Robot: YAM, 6 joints.
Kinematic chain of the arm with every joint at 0, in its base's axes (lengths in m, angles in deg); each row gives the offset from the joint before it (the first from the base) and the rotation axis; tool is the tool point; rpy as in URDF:
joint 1: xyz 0 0 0.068 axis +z
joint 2: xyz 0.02 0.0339 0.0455 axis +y
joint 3: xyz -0.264 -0.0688 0 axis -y
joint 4: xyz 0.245 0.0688 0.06 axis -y
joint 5: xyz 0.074 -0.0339 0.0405 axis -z
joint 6: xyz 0.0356 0 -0.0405 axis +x
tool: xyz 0 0 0 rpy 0 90 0
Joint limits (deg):
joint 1: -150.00..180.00
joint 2: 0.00..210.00
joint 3: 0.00..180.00
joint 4: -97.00..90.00
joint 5: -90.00..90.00
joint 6: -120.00..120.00
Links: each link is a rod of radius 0.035 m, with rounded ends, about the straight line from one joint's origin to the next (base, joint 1, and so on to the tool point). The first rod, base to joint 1, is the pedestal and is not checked.
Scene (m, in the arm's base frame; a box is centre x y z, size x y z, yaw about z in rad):
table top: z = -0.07
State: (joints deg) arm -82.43 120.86 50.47 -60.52 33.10 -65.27
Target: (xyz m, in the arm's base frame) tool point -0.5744 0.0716 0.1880
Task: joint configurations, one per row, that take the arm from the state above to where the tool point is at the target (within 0.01 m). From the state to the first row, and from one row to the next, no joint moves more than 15 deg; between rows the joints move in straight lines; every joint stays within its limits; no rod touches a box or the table.
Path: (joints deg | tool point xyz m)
1: -74.29 107.43 63.01 -56.01 33.37 -65.27 | 0.0616 -0.2915 0.1347
2: -66.15 94.00 75.54 -51.51 33.64 -65.27 | 0.1135 -0.3055 0.2588
3: -58.00 80.57 88.08 -47.00 33.92 -65.27 | 0.1377 -0.2579 0.3996
4: -49.86 67.14 100.61 -42.50 34.19 -65.27 | 0.1078 -0.1588 0.5257
5: -41.72 53.72 113.15 -37.99 34.46 -65.27 | 0.0112 -0.0369 0.6056
6: -33.58 40.29 125.68 -33.49 34.73 -65.27 | -0.1427 0.0704 0.6145
7: -25.44 26.86 138.22 -28.98 35.00 -65.27 | -0.3221 0.1306 0.5413
8: -17.30 13.43 150.75 -24.48 35.28 -65.27 | -0.4812 0.1283 0.3918
9: -9.15 0.00 163.29 -19.97 35.55 -65.27 | -0.5744 0.0716 0.1880

